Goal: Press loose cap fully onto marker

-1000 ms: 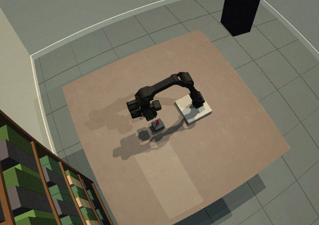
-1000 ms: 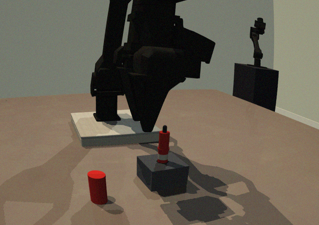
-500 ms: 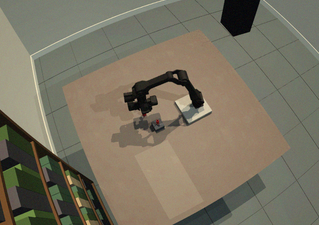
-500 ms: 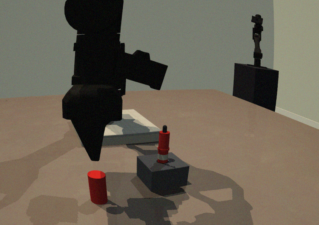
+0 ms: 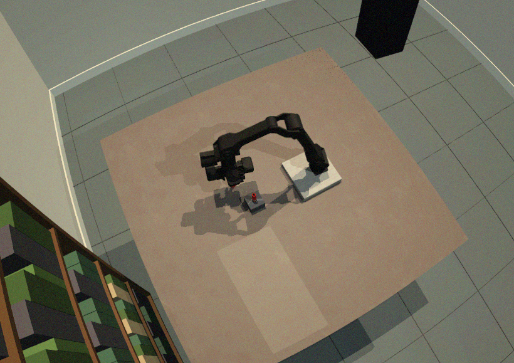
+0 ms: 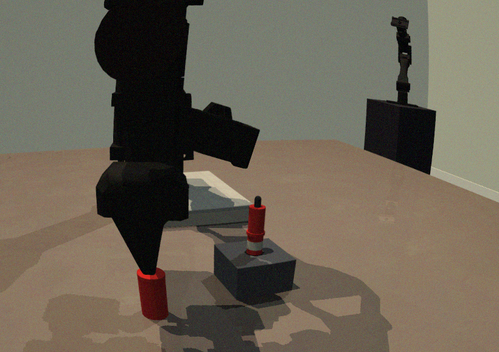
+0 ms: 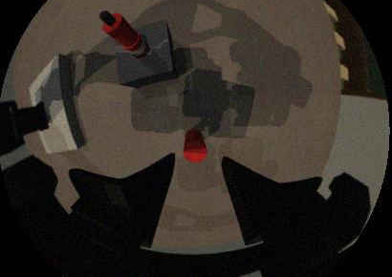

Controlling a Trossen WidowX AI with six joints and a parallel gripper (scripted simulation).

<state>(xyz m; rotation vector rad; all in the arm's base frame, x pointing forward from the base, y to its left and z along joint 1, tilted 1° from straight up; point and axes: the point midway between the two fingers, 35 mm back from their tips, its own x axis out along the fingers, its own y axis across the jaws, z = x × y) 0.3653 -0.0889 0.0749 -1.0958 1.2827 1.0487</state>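
The red cap lies 4 cm below my gripper tip. Also, from my gripper tip: dark grey holder block: 5 cm behind, 12 cm to the left, 4 cm below.
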